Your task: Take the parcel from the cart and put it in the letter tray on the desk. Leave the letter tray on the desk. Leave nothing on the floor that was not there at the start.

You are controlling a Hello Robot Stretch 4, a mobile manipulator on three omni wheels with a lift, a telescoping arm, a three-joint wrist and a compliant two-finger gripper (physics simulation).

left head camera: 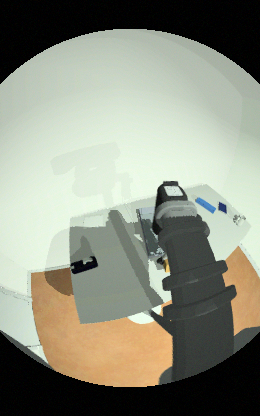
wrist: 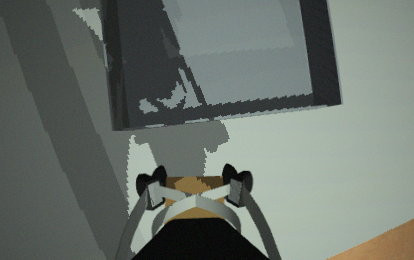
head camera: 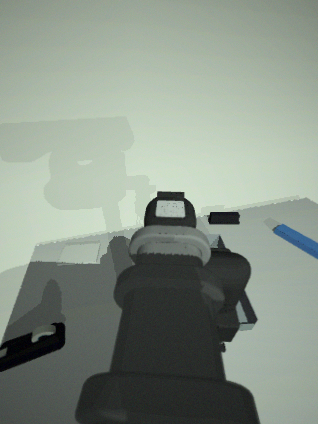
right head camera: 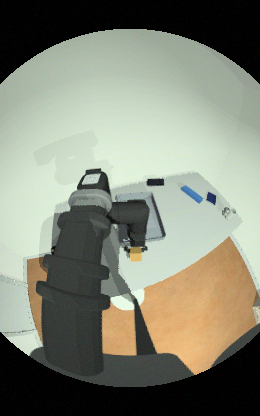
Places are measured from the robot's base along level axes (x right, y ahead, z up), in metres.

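Pixels of known places: gripper, fingertip midpoint: (wrist: 195, 178) (right head camera: 135, 249).
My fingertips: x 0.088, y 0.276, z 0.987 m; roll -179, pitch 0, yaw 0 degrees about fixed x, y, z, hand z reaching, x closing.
Ahead of a thing's pixels: the offset from my fingertips to its top centre. "spot": to the spot under its first point. Level surfaces: height alone.
The parcel, a small tan-orange box @(dx +0.000, dy -0.027, dz +0.070 m) (left head camera: 167, 265) (right head camera: 136, 254) (wrist: 195, 185), sits between the fingertips of my gripper (right head camera: 135, 248) (wrist: 195, 178), which is shut on it. Gripper and parcel are above the desk @(dz -0.065 m) (left head camera: 100, 300) (right head camera: 185, 260) (wrist: 370, 150), near its front edge. The grey letter tray @(dx +0.023, dy +0.236, dz +0.000 m) (left head camera: 148, 232) (right head camera: 158, 215) (wrist: 327, 55) stands on the desk, beyond the parcel in the wrist view. The arm hides much of the tray in the head view. The parcel is outside the tray, just short of its near wall in the wrist view. The cart cannot be made out.
A black tape dispenser @(dx -0.451, dy +0.000, dz +0.005 m) (head camera: 50, 341) (left head camera: 84, 264) lies on the desk's left part. A black block @(dx +0.195, dy +0.585, dz -0.011 m) (head camera: 224, 218) (right head camera: 155, 182) lies behind the tray. A blue bar @(dx +0.499, dy +0.453, dz -0.035 m) (head camera: 299, 240) (left head camera: 205, 205) (right head camera: 192, 194), a dark blue item @(dx +0.709, dy +0.416, dz -0.053 m) (left head camera: 222, 207) (right head camera: 211, 198) and a small pale object @(spot: dx +0.754, dy +0.206, dz +0.005 m) (left head camera: 239, 218) (right head camera: 228, 212) lie to the right.
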